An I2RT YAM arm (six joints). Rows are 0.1 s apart.
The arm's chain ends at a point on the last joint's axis. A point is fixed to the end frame.
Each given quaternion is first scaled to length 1.
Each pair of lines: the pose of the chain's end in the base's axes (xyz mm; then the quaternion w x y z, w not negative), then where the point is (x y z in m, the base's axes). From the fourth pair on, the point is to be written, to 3 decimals.
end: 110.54, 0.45, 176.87, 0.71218, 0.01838, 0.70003, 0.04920
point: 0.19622 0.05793 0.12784
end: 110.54, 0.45, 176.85, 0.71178, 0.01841, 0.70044, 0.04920
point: 0.19617 0.05793 0.12772
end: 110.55, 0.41, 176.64, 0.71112, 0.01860, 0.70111, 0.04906
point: 0.19610 0.05786 0.12735
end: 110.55, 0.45, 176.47, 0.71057, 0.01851, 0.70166, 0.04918
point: 0.196 0.058 0.127
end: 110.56, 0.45, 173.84, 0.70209, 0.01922, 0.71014, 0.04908
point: 0.195 0.058 0.122
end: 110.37, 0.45, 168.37, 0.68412, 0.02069, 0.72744, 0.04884
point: 0.192 0.058 0.113
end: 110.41, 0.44, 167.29, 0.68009, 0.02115, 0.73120, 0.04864
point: 0.191 0.058 0.111
